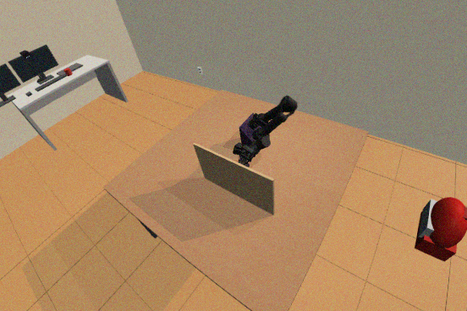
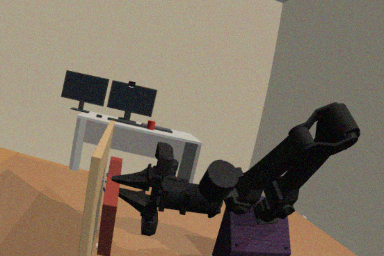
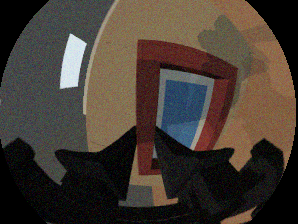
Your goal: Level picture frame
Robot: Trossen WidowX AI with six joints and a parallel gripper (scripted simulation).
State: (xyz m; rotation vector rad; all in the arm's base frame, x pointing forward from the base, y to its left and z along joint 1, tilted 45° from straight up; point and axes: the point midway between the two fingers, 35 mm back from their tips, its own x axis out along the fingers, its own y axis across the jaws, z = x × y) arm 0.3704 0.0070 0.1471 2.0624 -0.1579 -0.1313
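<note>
Now: the picture frame 2 cm to the right of my gripper tip and 5 cm below it. Also, from my gripper tip: wooden wall board 2 cm ahead, 1 cm to the right, 6 cm below.
</note>
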